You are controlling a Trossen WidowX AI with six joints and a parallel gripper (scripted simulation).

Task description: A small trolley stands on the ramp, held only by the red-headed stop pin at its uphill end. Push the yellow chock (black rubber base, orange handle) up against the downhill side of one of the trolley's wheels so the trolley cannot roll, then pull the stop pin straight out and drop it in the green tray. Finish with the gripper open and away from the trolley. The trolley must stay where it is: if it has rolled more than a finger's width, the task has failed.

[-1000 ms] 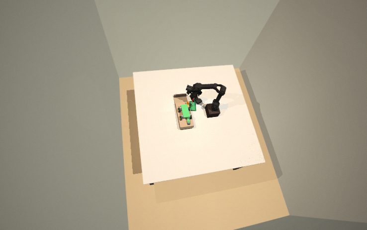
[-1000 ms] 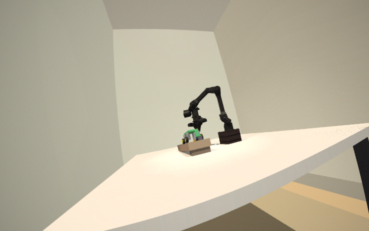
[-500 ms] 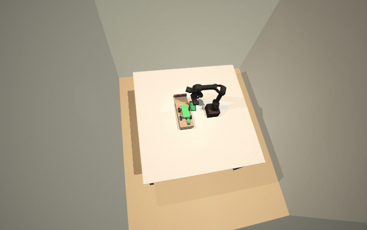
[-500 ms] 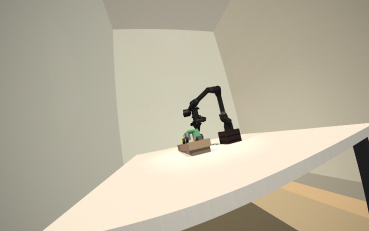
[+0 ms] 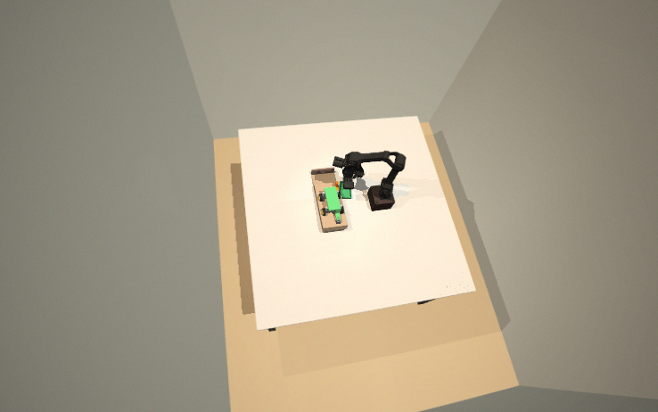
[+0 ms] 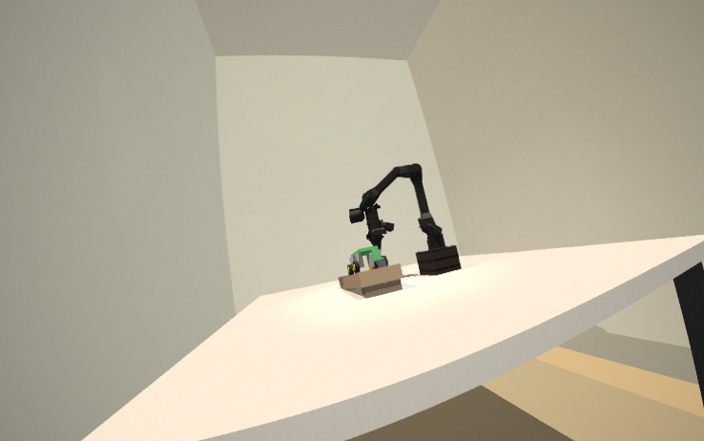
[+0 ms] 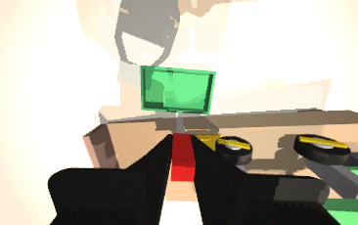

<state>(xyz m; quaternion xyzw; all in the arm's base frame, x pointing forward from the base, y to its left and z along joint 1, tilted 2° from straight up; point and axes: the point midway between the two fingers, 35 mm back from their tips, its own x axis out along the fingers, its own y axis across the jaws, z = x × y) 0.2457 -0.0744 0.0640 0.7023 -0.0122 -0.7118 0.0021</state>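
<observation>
Right now the green tray is 140 mm below my gripper tip and 20 mm behind it. From my gripper tip the other things lie so: green trolley 130 mm to the left, 90 mm ahead, 30 mm below; tan ramp 130 mm to the left, 90 mm below, 90 mm ahead; red-headed stop pin right at my gripper tip.
</observation>
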